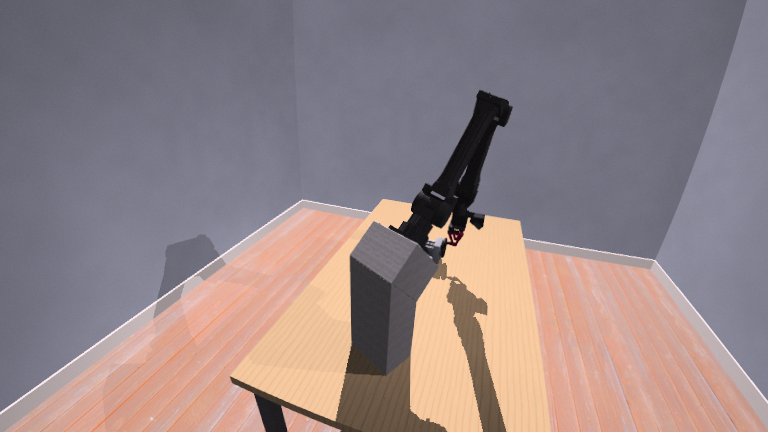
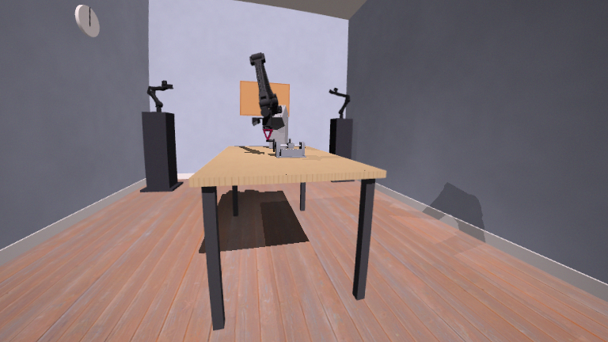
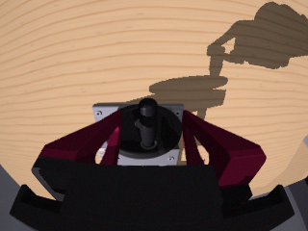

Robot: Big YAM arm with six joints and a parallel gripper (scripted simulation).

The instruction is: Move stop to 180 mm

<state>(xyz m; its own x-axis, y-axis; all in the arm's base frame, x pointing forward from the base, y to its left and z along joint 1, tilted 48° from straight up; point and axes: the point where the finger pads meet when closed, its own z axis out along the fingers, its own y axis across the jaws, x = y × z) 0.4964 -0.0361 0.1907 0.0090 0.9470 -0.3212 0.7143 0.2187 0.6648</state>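
The black handwheel handle lies 10 mm to the left of my hand and 20 mm below it.
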